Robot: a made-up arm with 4 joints.
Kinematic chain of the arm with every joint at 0, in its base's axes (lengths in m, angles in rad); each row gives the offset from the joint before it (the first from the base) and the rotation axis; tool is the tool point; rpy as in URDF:
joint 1: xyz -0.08 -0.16 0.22 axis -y
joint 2: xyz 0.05 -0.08 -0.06 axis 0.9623 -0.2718 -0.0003
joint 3: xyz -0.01 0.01 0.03 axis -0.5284 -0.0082 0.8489
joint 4: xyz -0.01 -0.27 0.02 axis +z
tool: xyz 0 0.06 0.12 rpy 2.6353 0.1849 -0.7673
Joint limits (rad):
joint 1: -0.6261..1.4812
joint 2: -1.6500..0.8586
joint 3: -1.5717..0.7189
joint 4: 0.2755..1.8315
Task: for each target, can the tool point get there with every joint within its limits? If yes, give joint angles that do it. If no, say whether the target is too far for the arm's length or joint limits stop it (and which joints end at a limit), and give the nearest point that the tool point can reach.
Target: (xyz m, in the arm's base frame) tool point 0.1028 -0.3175 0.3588
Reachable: yes | joints -0.4282 -0.3585 0.5178 0.5780
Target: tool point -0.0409 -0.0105 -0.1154
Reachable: no: joint limits stop it (at a limit: joint 1, joint 2, joint 3) | nearest point -0.1349 -0.1302 -0.0209 | short by 0.179 m
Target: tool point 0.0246 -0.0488 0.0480
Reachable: no: joint limits stop it (at a limit: joint 1, joint 2, joint 3, joint 4) | nearest point 0.0995 -0.0322 0.1067 | short by 0.097 m
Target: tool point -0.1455 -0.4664 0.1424
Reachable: yes | joints 0.7616 0.2683 -0.4615 0.6820
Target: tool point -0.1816 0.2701 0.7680
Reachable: no: too far | nearest point -0.1278 -0.0054 0.4779 | short by 0.404 m
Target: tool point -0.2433 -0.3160 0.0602
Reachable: yes | joints 1.3225 -0.6667 -0.9588 1.4493
